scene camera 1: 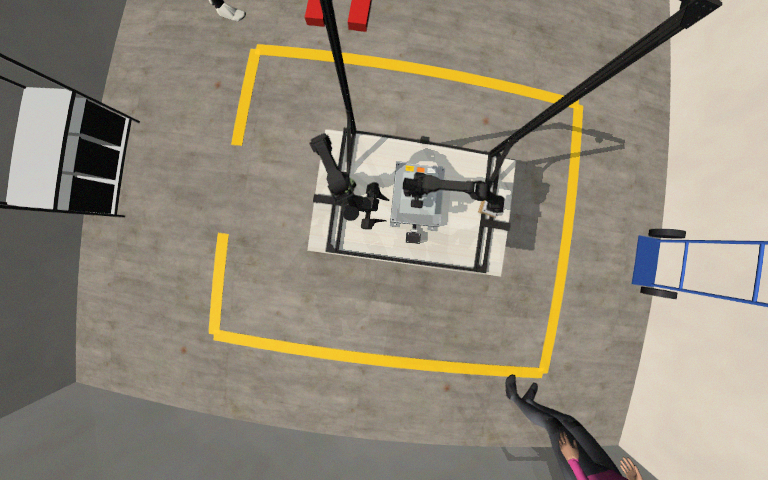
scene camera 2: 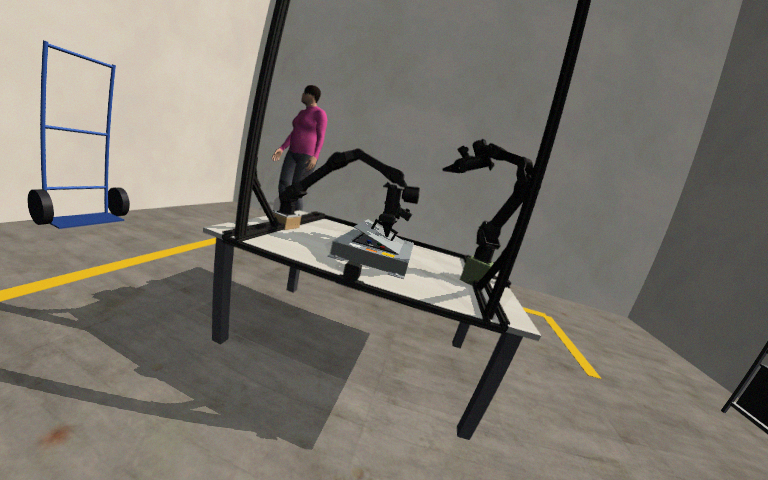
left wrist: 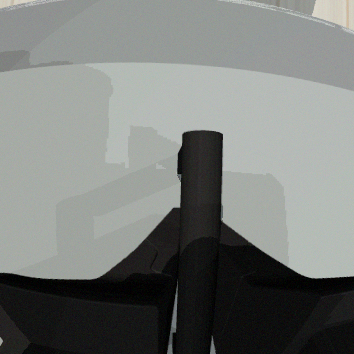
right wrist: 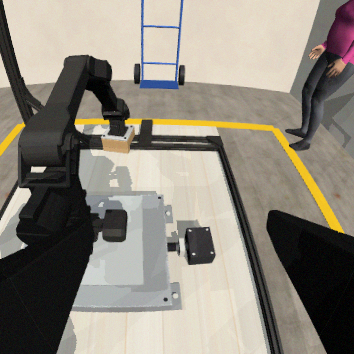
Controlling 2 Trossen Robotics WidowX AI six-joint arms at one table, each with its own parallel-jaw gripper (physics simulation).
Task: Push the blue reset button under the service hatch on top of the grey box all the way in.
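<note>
The grey box sits mid-table. Its service hatch is tilted up. The blue button shows small below the hatch in scene camera 2, beside a red one; how deep it sits cannot be told, and the wrist views do not show it. My left gripper is above the hatch, shut on a black cylindrical handle. In scene camera 1 its fingers are hidden under the arm. My right gripper is open and empty, raised in the air beside the box.
A black block on a short shaft stands beside the box. A black frame surrounds the work area on the table. A person stands beyond the table. A blue hand truck stands farther off.
</note>
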